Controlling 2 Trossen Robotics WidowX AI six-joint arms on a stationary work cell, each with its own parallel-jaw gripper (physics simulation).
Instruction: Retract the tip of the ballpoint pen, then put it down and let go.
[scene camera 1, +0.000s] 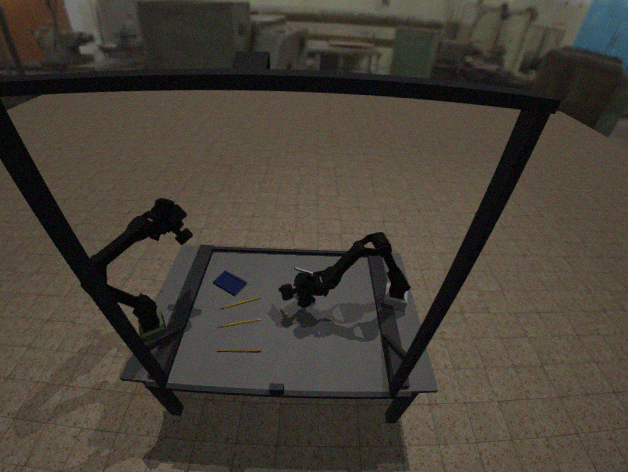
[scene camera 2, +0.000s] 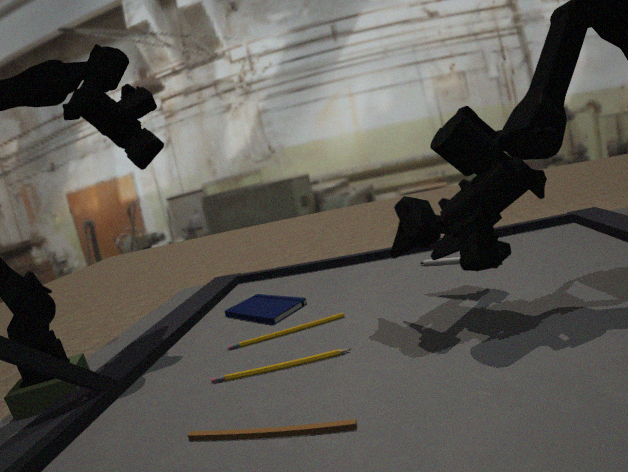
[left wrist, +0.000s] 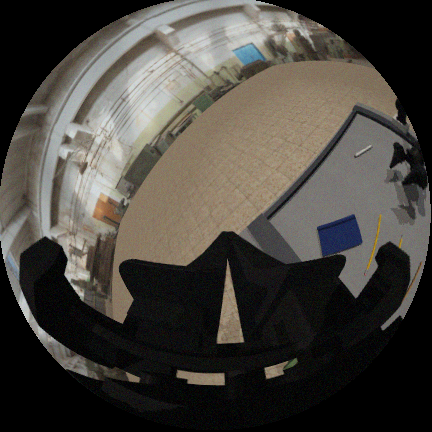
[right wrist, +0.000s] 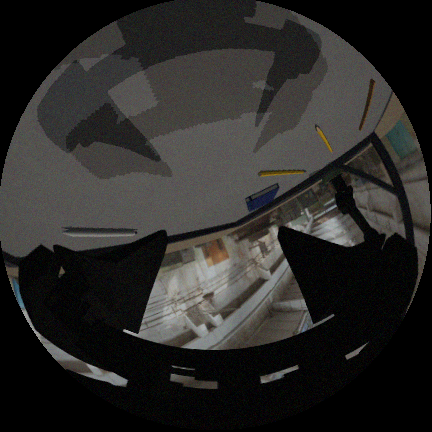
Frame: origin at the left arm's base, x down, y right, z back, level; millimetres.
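Seen in the pictures: left gripper, between the fingertips: (left wrist: 226, 236); right gripper, between the fingertips: (scene camera 2: 413, 256) (right wrist: 223, 234); left arm's base, origin of its link: (scene camera 1: 150, 324) (right wrist: 335, 176); right arm's base, origin of its link: (scene camera 1: 396, 292).
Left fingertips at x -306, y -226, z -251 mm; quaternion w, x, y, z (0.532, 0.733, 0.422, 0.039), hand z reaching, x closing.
Observation:
Pixels of each thing's top centre, then the offset from my left fingertips to it.
- white-silver ballpoint pen, centre of its top: (right wrist: 101, 237) (scene camera 2: 455, 256) (scene camera 1: 307, 270) (left wrist: 363, 148) dz -499, dx +333, dy +241 mm
- blue notebook, centre of its top: (scene camera 2: 263, 304) (right wrist: 261, 201) (left wrist: 340, 234) (scene camera 1: 229, 281) dz -129, dx +334, dy +129 mm
- orange-brown stick, centre of its top: (scene camera 2: 266, 429) (scene camera 1: 238, 350) dz -44, dx +339, dy +488 mm
The white-silver ballpoint pen (scene camera 1: 302, 270) (scene camera 2: 440, 262) (left wrist: 363, 151) (right wrist: 100, 232) lies flat near the table's far edge, partly hidden behind my right gripper in scene camera 2. It is too small to tell whether its tip is out or in. My right gripper (right wrist: 223, 234) (scene camera 2: 413, 255) is wide open and empty, above the table; the pen lies apart from its fingers, beyond the left-hand finger in the right wrist view. My left gripper (left wrist: 226, 236) (scene camera 1: 183, 235) (scene camera 2: 145, 149) is shut and empty, raised high beyond the table's far left corner.
A blue notebook (scene camera 1: 229, 282) (scene camera 2: 266, 308) (left wrist: 340, 235) lies at the table's far left. Two yellow pencils (scene camera 2: 286, 331) (scene camera 2: 284, 365) and an orange-brown stick (scene camera 2: 274, 431) (scene camera 1: 238, 350) lie nearer the front. Dark frame posts (scene camera 1: 472, 243) rise at the table's sides.

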